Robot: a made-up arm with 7 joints. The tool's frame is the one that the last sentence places.
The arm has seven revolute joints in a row. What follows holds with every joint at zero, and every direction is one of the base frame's. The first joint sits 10 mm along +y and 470 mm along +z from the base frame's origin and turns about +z. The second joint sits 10 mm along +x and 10 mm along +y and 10 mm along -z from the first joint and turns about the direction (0, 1, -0.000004). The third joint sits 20 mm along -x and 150 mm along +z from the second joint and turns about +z. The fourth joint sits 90 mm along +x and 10 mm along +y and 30 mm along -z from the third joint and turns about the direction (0, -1, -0.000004). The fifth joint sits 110 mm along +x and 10 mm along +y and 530 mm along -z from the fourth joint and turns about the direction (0, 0.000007, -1). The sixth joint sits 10 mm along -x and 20 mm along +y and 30 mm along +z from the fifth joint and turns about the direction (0, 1, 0.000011). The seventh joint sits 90 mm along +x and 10 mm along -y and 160 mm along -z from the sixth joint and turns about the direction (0, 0.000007, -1). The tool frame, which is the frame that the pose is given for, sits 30 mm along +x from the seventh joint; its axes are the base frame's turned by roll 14.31, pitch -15.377 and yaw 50.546 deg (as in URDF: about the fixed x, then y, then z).
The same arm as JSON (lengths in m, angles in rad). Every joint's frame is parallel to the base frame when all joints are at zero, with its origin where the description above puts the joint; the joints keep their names.
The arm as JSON. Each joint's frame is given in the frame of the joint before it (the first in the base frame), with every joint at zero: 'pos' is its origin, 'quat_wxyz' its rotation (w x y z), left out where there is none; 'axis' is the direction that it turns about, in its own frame. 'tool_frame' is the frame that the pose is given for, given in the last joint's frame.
{"length_unit": "m", "angle_unit": "rad", "joints": [
  {"joint": "joint 1", "pos": [0.0, 0.01, 0.47], "axis": "+z"},
  {"joint": "joint 2", "pos": [0.01, 0.01, -0.01], "axis": "+y"},
  {"joint": "joint 3", "pos": [-0.02, 0.0, 0.15], "axis": "+z"},
  {"joint": "joint 4", "pos": [0.09, 0.01, -0.03], "axis": "-y"},
  {"joint": "joint 5", "pos": [0.11, 0.01, -0.53], "axis": "-z"},
  {"joint": "joint 6", "pos": [-0.01, 0.02, 0.03], "axis": "+y"},
  {"joint": "joint 7", "pos": [0.09, -0.01, -0.16], "axis": "-z"}
], "tool_frame": {"pos": [0.03, 0.0, 0.0], "quat_wxyz": [0.882062, 0.168293, -0.067342, 0.434868]}}

